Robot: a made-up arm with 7 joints.
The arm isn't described. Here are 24 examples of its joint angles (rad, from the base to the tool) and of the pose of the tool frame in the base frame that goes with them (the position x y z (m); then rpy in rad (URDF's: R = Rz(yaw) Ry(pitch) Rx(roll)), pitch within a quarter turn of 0, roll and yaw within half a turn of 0).
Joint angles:
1: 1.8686 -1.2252 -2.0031 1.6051 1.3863 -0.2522 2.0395
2: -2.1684 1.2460 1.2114 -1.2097 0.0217 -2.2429 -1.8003
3: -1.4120 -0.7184 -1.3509 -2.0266 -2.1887 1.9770 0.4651
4: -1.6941 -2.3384 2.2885 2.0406 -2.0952 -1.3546 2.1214
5: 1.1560 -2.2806 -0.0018 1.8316 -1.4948 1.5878 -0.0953
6: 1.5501 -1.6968 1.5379 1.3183 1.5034 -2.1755 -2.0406
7: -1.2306 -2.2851 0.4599 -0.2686 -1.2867 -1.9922 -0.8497
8: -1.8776 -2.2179 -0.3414 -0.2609 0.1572 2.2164 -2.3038
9: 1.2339 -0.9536 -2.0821 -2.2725 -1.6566 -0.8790 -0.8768
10: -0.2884 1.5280 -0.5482 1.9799 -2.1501 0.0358 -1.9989
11: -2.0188 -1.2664 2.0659 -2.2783 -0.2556 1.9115 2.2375
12: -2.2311 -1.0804 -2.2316 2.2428 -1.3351 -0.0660 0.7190
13: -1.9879 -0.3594 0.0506 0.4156 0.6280 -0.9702 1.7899
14: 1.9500 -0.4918 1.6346 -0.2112 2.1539 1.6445 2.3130
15: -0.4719 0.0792 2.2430 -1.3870 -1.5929 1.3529 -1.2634
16: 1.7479 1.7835 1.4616 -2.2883 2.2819 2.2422 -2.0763
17: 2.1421 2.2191 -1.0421 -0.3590 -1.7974 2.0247 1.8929
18: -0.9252 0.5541 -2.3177 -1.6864 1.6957 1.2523 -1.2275
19: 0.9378 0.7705 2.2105 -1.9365 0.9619 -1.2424 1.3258
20: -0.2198 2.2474 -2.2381 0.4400 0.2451 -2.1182 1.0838
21: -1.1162 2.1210 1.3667 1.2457 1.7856 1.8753 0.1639
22: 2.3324 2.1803 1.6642 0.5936 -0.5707 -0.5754 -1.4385
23: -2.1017 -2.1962 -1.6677 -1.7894 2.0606 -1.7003 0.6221
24: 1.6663 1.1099 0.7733 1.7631 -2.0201 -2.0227 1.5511
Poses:
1: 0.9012 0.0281 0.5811 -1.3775 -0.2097 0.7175
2: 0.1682 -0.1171 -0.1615 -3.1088 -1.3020 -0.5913
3: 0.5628 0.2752 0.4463 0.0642 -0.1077 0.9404
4: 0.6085 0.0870 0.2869 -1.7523 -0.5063 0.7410
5: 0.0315 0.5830 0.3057 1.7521 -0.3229 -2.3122
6: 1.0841 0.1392 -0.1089 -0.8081 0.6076 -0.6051
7: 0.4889 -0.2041 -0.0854 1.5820 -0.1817 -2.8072
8: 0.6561 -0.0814 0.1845 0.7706 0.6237 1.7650
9: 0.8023 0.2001 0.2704 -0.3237 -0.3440 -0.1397
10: -0.0395 0.5031 0.8923 1.4144 -0.4364 -2.2367
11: 0.5478 -0.0624 -0.1323 2.8159 0.3510 2.4894
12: 0.3839 -0.1309 -0.0900 -0.9120 -0.8014 2.4575
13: 0.8096 0.2951 -0.2426 -1.2563 0.1187 -2.4784
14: 0.9950 -0.9000 0.2785 -2.9222 -0.7033 -0.5692
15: 1.0731 0.7232 0.3382 2.8422 -0.0712 1.2473
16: 0.5506 -0.2019 0.4512 2.2301 0.4063 1.0940
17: -0.0318 -0.0335 0.3407 1.0144 0.4946 -0.7259
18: 0.6242 0.5472 0.2863 -2.6268 0.4362 2.7964
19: 0.4408 -0.3429 0.7942 0.0508 0.5266 -2.2924
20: -0.1909 0.3141 -0.1145 -1.5118 0.8602 -0.4324
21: 0.0576 -0.0799 0.3649 2.8028 -0.7058 0.4963
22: -0.3393 0.1450 0.4155 -0.3446 -0.4654 1.2097
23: 0.5374 -0.2015 0.5173 -0.6320 -0.0172 -0.8768
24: 0.3389 -0.5664 -0.0555 0.6939 1.3006 1.2951
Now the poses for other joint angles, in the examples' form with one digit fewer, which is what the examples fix.
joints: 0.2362 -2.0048 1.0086 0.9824 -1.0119 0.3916 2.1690
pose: 0.627 0.365 -0.341 -1.437 -0.248 1.456
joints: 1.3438 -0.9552 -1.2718 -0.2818 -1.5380 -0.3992 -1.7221
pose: 1.052 -0.215 0.028 -2.812 0.544 1.348
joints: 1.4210 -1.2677 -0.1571 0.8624 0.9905 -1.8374 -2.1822
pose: 1.323 0.060 0.231 1.009 0.615 -0.242
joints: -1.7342 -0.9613 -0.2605 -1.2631 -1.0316 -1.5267 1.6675
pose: 0.665 0.520 -0.018 1.764 0.471 2.041
